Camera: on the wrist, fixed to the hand. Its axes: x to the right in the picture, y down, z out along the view.
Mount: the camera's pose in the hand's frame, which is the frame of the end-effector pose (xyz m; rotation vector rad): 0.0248 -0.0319 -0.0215 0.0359 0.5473 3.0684
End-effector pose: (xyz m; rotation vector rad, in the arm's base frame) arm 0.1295 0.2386 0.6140 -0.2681 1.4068 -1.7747
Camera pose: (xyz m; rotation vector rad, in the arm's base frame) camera 0.0856 0.2369 0.6268 1.5725 0.4101 0.8724
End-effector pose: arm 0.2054 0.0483 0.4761 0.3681 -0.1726 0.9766
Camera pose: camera 0.2452 0.0596 0.4566 0.3751 0.0421 -2.2083
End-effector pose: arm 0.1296 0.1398 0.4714 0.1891 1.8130 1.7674
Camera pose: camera 0.1082 0.1300 0.4322 -1.2115 0.0041 -0.6610
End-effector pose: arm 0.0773 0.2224 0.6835 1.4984 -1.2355 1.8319
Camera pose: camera 0.0845 0.2518 0.7178 1.2865 1.1541 -0.7926
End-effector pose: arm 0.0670 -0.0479 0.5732 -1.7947 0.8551 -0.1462
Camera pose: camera 0.0900 -0.0750 0.6021 1.1292 2.6277 1.2370
